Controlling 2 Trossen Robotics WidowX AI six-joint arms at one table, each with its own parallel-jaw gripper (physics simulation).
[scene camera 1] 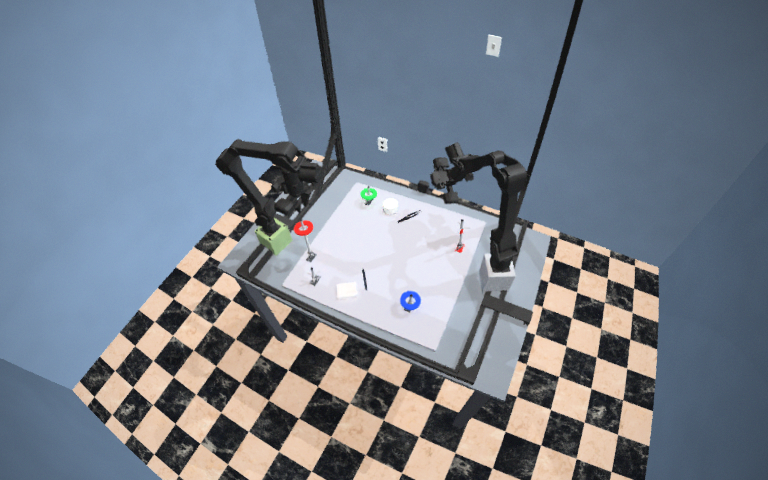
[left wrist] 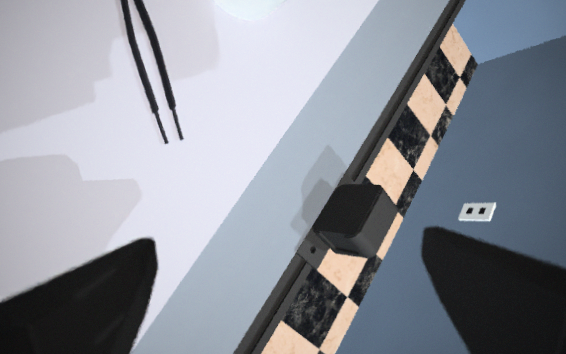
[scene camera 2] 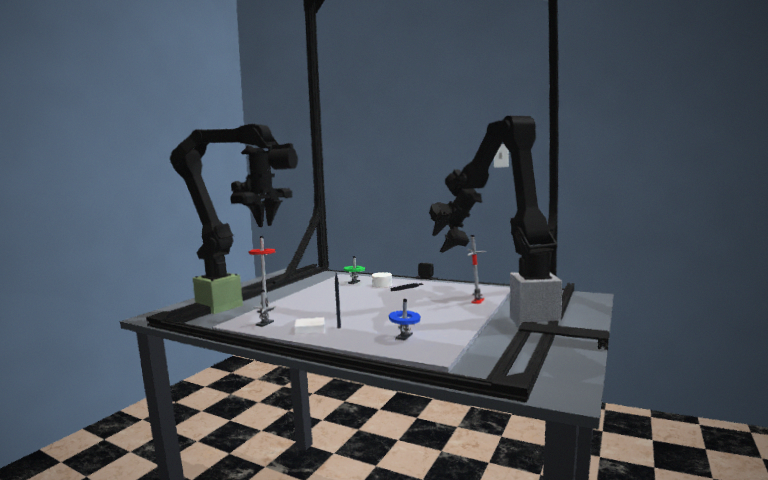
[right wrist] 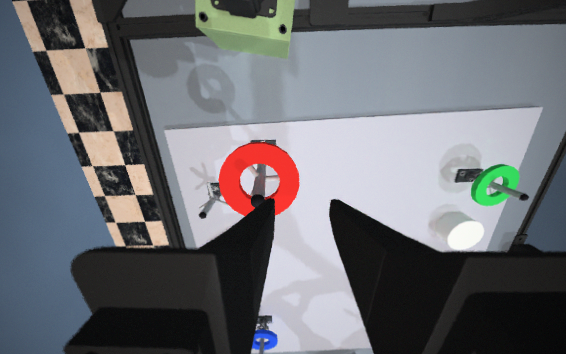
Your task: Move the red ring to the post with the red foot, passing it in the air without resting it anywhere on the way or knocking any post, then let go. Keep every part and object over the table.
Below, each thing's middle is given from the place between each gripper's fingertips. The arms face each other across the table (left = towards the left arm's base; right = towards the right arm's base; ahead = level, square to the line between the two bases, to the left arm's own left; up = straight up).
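Green ring (right wrist: 510,175): 150 mm to the left of my right hand, 180 mm below it, 300 mm behind it. Red ring (right wrist: 252,153): my right hand is 30 mm short of it and 60 mm above it. Going by their middles, the red ring is the nearest to my right hand of the things named here.
Red ring: 3 cm above my left hand, 43 cm to the right of it, 34 cm ahead of it. Green ring: my left hand is 9 cm above it, 28 cm to the left of it and 1 cm short of it. By its middle, the red ring is nearer to my right hand than to my left hand.
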